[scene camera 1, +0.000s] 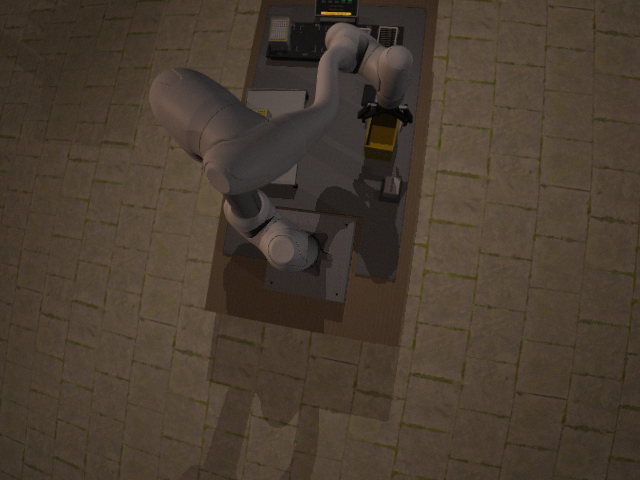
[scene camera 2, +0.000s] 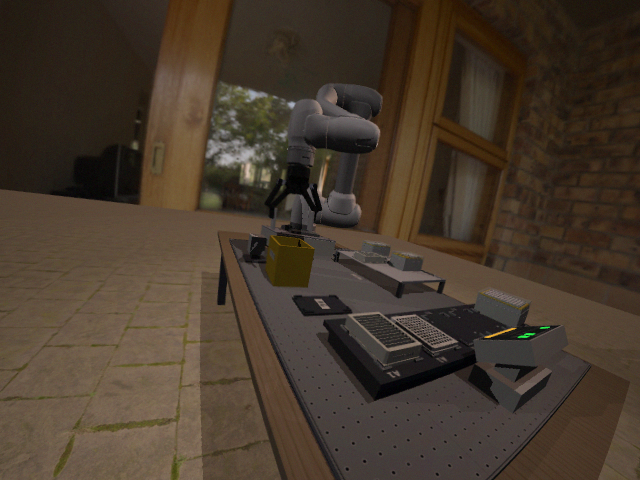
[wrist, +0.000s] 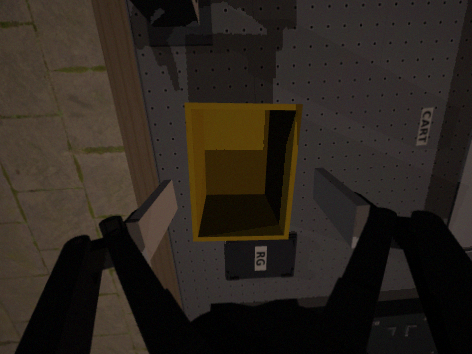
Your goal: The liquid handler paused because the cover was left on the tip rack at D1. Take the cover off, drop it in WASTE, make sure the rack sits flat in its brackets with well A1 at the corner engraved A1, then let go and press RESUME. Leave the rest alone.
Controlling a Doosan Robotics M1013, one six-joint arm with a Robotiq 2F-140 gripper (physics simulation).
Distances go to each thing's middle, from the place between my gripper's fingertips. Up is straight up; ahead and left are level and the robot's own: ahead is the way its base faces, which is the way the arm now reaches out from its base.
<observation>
Right now my hand is 110 mm above the yellow waste bin (scene camera 2: 289, 260). Round my hand: RESUME button box (wrist: 163, 30): 200 mm behind, 120 mm below, 80 mm to the right; then plate with slots (scene camera 2: 383, 340): 460 mm ahead, 110 mm below, 80 mm to the left; then dark plate labelled RG (scene camera 2: 308, 305): 220 mm ahead, 170 mm below, 60 mm to the left.
</observation>
